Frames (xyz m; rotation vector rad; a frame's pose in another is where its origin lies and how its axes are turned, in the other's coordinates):
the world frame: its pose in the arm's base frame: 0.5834 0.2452 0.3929 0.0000 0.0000 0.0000
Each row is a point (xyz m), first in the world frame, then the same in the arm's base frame.
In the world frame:
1: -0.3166 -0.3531 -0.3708
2: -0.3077 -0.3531 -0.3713
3: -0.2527 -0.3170 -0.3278
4: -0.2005 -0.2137 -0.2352
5: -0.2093 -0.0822 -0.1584
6: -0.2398 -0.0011 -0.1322
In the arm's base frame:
1: 0.2668 -0.1079 0.0221
2: 0.2757 -0.1079 0.0216
3: 0.3307 -0.0718 0.0651
4: 0.3829 0.0315 0.1577
5: 0.3741 0.1630 0.2345
6: 0.3436 0.2441 0.2607

